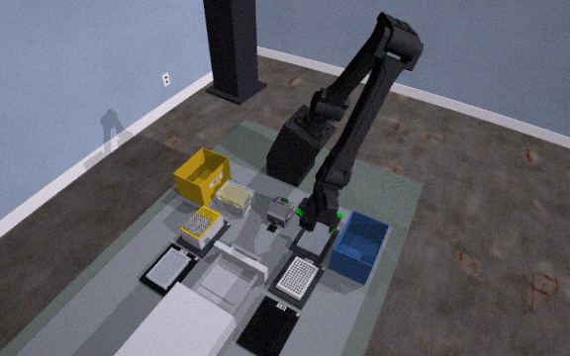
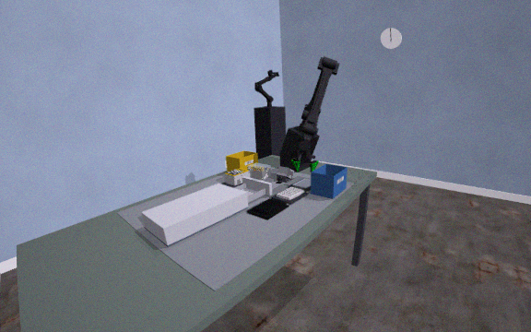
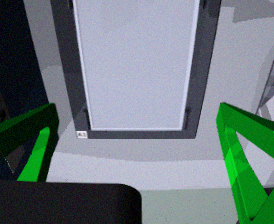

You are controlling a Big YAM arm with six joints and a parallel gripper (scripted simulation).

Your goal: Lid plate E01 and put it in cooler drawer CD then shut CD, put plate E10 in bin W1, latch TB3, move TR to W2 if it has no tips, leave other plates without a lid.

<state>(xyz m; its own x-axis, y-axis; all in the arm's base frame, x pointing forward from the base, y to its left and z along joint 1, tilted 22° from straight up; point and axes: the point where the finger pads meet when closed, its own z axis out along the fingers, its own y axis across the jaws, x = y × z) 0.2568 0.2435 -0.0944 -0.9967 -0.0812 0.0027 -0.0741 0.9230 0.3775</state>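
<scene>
Right now my hand is 7 cm above the plate lid. From my hand the other things lie so: blue bin W2 (2 cm behind, 15 cm to the left, 5 cm below); then N3 label (10 cm ahead, 3 cm to the left, 7 cm below); then black lid park nest (8 cm below).
</scene>
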